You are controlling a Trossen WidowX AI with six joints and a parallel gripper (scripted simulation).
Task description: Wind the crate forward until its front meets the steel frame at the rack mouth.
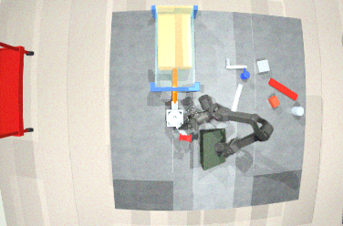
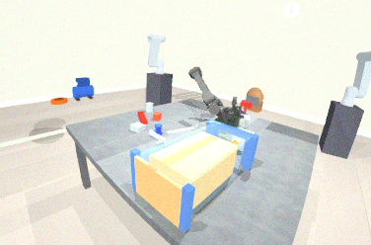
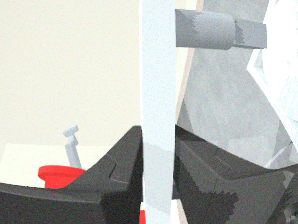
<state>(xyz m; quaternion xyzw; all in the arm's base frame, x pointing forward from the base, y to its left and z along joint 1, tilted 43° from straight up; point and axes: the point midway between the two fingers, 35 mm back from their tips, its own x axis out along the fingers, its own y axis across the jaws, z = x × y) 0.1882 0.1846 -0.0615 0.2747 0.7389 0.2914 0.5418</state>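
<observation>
The white winch is 3 cm ahead of my gripper tip and 14 cm below it. From my gripper tip the other things lie so: blue frame (21 cm ahead, 2 cm to the right, 7 cm below); white bar (9 cm ahead, 38 cm to the right, 17 cm below); winch handle with red grip (1 cm behind, 1 cm to the right, 1 cm above).
</observation>
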